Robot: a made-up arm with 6 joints.
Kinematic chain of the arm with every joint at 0, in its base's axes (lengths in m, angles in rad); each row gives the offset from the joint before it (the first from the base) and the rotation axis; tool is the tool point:
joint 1: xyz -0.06 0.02 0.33 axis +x
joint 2: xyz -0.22 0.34 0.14 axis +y
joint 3: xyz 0 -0.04 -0.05 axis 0.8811 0.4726 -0.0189
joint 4: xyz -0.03 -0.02 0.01 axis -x
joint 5: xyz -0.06 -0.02 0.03 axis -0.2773 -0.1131 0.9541
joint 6: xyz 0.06 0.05 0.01 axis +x
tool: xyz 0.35 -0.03 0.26
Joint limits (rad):
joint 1: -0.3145..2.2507
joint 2: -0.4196..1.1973
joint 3: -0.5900..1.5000
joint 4: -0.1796..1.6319
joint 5: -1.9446..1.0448
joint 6: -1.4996..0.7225
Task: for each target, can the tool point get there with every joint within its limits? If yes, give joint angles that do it. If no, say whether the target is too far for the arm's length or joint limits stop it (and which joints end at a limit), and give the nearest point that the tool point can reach.
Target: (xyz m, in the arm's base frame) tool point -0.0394 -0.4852 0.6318
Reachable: yes | joints 1.7679 -0.2934 0.1642 0.1371 0.5034 0.4576
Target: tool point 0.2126 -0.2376 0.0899
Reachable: no: joint limits stop it (at a limit: joint 1, joint 2, joint 5) | nearest point 0.1145 -0.2448 0.1536 | short by 0.117 m
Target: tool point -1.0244 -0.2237 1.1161
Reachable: no: too far | nearest point -0.7356 -0.1619 0.9169 | short by 0.356 m
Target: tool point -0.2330 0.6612 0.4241
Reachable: yes | joints 0.4580 0.5744 -0.3421 1.0789 0.4698 -0.4773
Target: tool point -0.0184 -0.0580 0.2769
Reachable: yes | joints 0.7196 0.0913 0.9925 0.4970 -0.7042 0.2967
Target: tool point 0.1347 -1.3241 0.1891
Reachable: no: too far | nearest point -0.1128 -0.7560 0.3355 | short by 0.637 m
